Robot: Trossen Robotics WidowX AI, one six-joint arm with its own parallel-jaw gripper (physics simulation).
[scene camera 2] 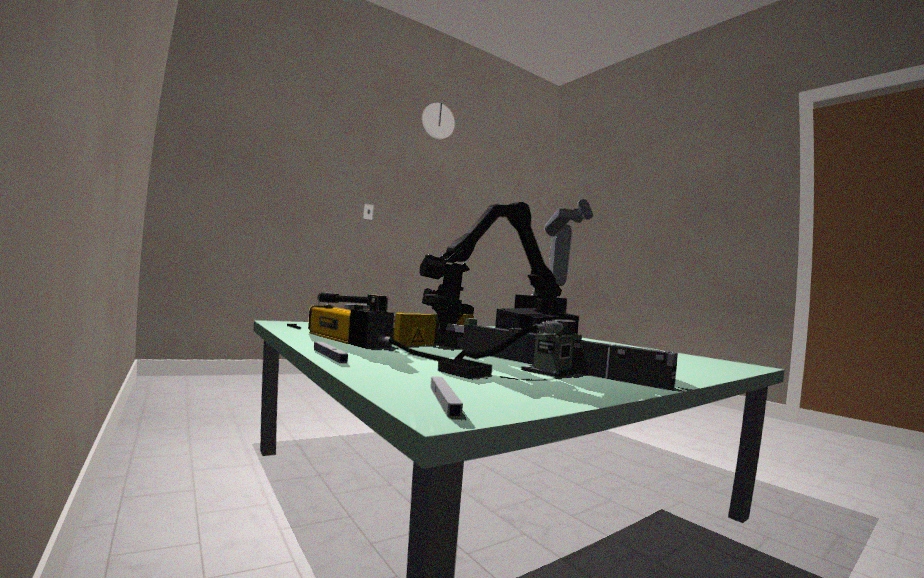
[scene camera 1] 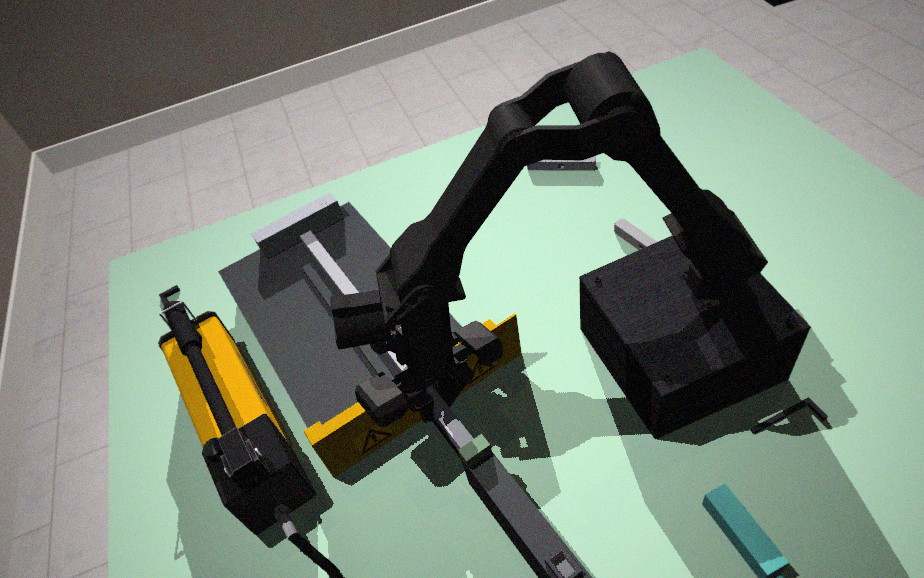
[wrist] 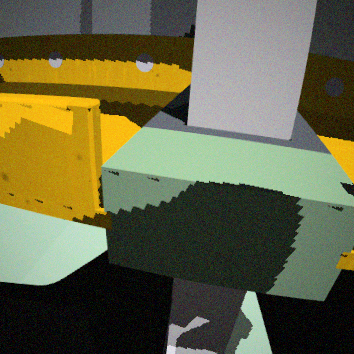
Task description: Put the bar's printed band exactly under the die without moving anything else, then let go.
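Pixels of known places: gripper, fingertip midpoint: [scene camera 2: 445, 332] [scene camera 1: 436, 414]; arm's base, link origin: [scene camera 2: 546, 311] [scene camera 1: 717, 282].
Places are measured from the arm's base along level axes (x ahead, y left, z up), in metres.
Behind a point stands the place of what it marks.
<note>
A long bar [scene camera 1: 517, 510] [wrist: 246, 70] runs from the table's front toward the yellow press frame [scene camera 1: 362, 436] @(x 0.492, y -0.002, z -0.072 m) [wrist: 46, 158]. My gripper [scene camera 1: 425, 390] [scene camera 2: 448, 304] [wrist: 207, 316] is shut on the bar between the band and the frame. The arm hides the die in scene camera 1. In the wrist view the band fills the middle and the grey bar runs on into the frame.
The press stands on a dark plate [scene camera 1: 288, 321] @(x 0.565, y -0.238, z -0.070 m) with a grey backstop [scene camera 1: 296, 220] @(x 0.517, y -0.416, z -0.030 m). A yellow hand pump [scene camera 1: 225, 396] @(x 0.654, y -0.109, z -0.036 m) lies at the left and the black base box [scene camera 1: 660, 338] @(x 0.102, y 0.045, z -0.008 m) at the right. Loose bars [scene camera 1: 563, 165] @(x 0.032, y -0.435, z -0.108 m) [scene camera 1: 632, 232] @(x 0.003, y -0.216, z -0.100 m) [scene camera 2: 447, 397] @(x 0.722, y 0.623, z -0.100 m) and a teal block [scene camera 1: 729, 516] @(x 0.116, y 0.241, z -0.092 m) lie about.
</note>
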